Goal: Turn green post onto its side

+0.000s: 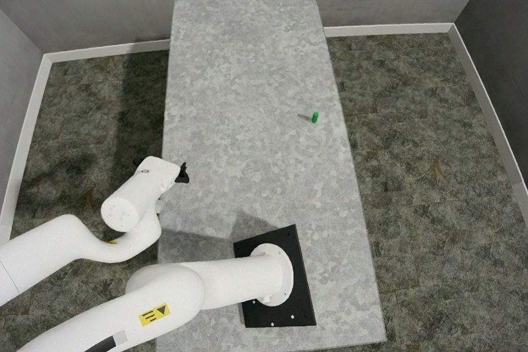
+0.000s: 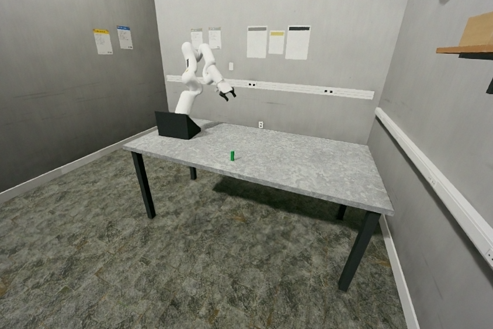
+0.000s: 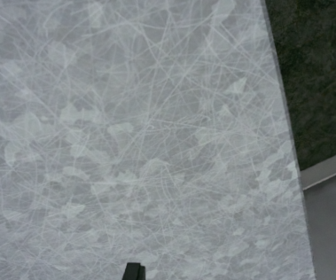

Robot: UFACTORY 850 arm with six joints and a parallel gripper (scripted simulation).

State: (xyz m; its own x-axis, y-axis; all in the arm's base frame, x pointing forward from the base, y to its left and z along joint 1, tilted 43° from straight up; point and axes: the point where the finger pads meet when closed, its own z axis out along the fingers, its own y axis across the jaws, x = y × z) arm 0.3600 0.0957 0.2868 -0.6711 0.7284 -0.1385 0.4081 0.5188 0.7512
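Now: the green post 530 mm to the right of my hand, 260 mm below it and 230 mm ahead of it.
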